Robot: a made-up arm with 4 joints.
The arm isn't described. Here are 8 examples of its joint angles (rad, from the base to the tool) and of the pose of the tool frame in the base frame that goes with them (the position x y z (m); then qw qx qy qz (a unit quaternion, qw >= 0)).
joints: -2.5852 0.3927 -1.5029 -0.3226
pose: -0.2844 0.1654 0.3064 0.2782 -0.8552 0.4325 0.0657
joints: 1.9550 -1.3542 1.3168 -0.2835
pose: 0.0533 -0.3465 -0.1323 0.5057 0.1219 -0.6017 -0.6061
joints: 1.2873 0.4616 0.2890 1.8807
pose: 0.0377 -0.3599 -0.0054 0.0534 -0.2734 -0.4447 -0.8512
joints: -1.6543 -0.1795 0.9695 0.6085
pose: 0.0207 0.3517 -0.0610 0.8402 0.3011 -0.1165 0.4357
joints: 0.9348 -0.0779 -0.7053 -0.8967
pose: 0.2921 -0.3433 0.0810 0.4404 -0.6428 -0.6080 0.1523
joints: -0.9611 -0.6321 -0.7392 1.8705
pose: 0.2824 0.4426 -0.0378 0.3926 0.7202 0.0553 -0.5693
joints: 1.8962 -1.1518 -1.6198 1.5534
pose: -0.1833 -0.4185 -0.0063 0.5798 0.0310 0.8105 0.0769
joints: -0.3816 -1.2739 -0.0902 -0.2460
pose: 0.4013 0.2906 -0.1039 0.6025 0.4854 -0.5808 -0.2530
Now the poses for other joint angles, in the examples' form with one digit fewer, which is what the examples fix.
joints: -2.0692 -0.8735 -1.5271 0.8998
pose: -0.124 0.450 0.069 0.325 0.842 0.014 -0.430
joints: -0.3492 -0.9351 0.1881 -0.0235
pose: 0.399 0.246 -0.125 0.713 0.455 -0.507 -0.165
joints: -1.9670 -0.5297 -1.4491 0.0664
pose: -0.051 0.420 0.141 0.210 0.834 -0.467 -0.207
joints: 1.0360 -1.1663 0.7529 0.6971
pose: 0.312 -0.204 -0.196 0.435 0.319 -0.335 -0.773
